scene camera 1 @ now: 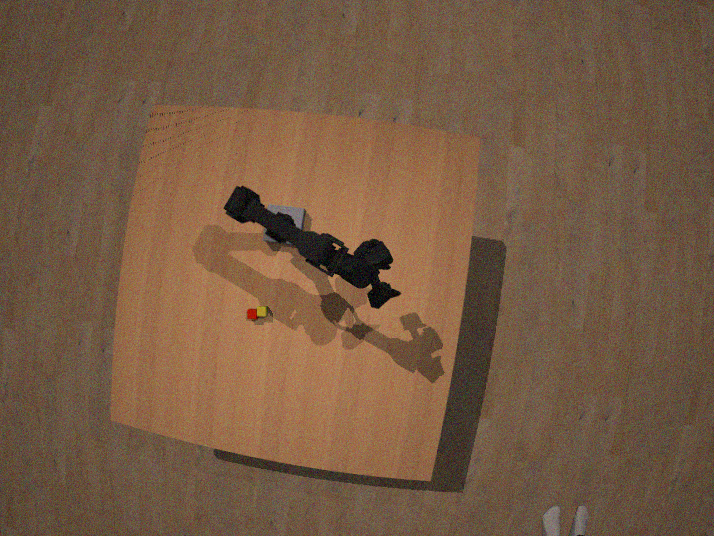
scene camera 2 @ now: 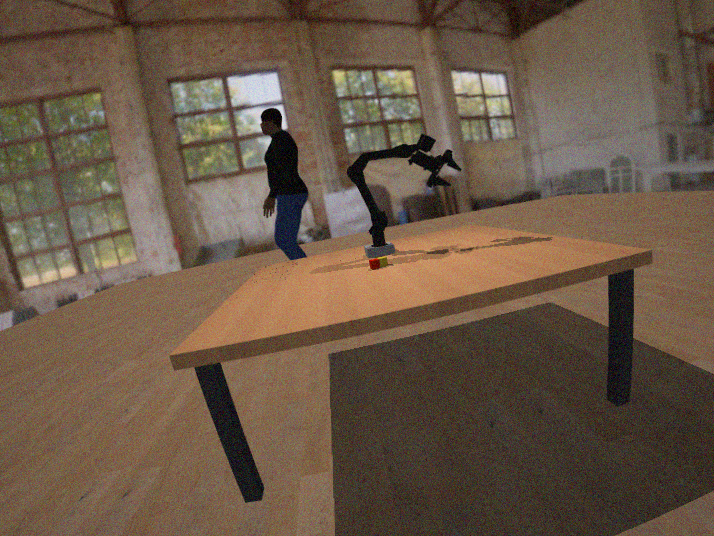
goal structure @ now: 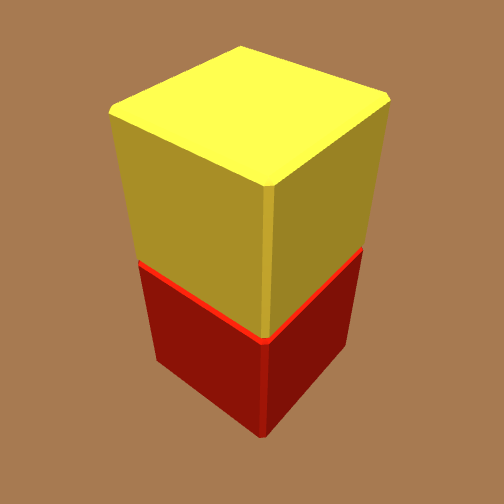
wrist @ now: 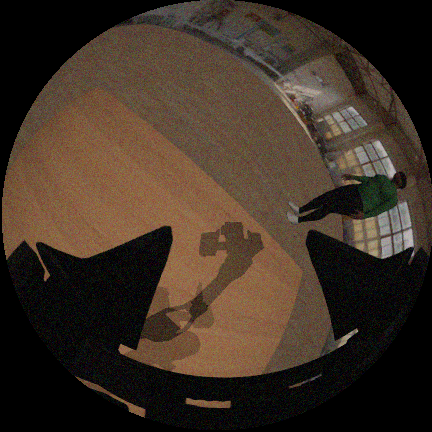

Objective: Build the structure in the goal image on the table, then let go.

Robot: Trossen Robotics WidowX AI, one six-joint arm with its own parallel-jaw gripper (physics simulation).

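Pixels of known places: gripper, between the fingertips: (scene camera 1: 394, 280) (scene camera 2: 456, 177) (wrist: 243, 235); arm's base, origin of its link: (scene camera 2: 379, 245).
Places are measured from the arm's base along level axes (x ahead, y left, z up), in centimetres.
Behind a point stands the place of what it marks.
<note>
A red block (scene camera 1: 252, 314) @(x 28.2, y -12.5, z -1.0 cm) (scene camera 2: 374, 264) @(x 29.7, y -13.4, z -2.5 cm) and a yellow block (scene camera 1: 262, 311) @(x 27.3, y -8.9, z -1.0 cm) (scene camera 2: 383, 261) @(x 28.8, y -9.4, z -2.4 cm) sit side by side on the table, touching or nearly so, on the camera 2 side of the arm's base. The blocks do not show in the wrist view. My gripper (scene camera 1: 394, 293) @(x 19.1, y 34.3, z 24.5 cm) (scene camera 2: 454, 176) @(x 19.1, y 34.3, z 24.5 cm) (wrist: 243, 235) @(x 19.1, y 34.3, z 24.5 cm) is open and empty. It hangs high above the table, well to the right of both blocks in the scene views, with its fingers wide apart in the wrist view.
The arm's grey base (scene camera 1: 294, 215) @(x -4.6, y 4.1, z 0.0 cm) (scene camera 2: 379, 250) @(x 4.2, y -1.9, z -1.7 cm) stands on the wooden table (scene camera 1: 190, 375) @(x 50.7, y -40.1, z -4.3 cm) (scene camera 2: 299, 311) @(x 60.8, y -46.6, z -4.3 cm) (wrist: 100, 165) @(x -1.4, y 46.1, z -4.3 cm). The arm's shadow falls across the tabletop. A person in black (scene camera 2: 283, 164) stands beyond the table, and a person in green (wrist: 376, 196) stands on the floor.
</note>
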